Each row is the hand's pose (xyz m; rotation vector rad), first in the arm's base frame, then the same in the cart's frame.
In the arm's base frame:
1: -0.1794 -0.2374 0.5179 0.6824 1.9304 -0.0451
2: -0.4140 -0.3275 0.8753 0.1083 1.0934 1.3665
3: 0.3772 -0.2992 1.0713 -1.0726 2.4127 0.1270
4: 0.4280 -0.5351 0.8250 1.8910 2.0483 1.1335
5: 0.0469 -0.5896 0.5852 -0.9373 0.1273 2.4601
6: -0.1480 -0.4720 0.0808 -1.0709 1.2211 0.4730
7: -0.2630 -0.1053 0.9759 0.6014 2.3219 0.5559
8: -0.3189 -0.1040 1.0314 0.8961 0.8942 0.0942
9: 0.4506 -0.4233 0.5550 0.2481 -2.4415 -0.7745
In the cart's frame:
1: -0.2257 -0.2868 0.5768 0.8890 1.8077 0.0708
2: -0.5067 -0.4006 0.8914 0.2153 0.8782 1.3374
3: 0.2564 -0.5021 1.1609 -0.8425 2.3238 0.2170
4: 0.3080 -0.7019 0.8846 1.9514 1.8164 1.3702
5: -0.0479 -0.6707 0.6053 -0.9543 -0.0482 2.2720
6: -0.1720 -0.4536 0.1116 -0.8707 1.1298 0.4132
7: -0.3444 -0.2171 1.0407 0.7624 2.1445 0.7052
8: -0.4056 -0.2174 1.0903 1.0826 0.7447 0.1098
9: 0.3723 -0.5537 0.6401 0.2099 -2.5096 -1.0355

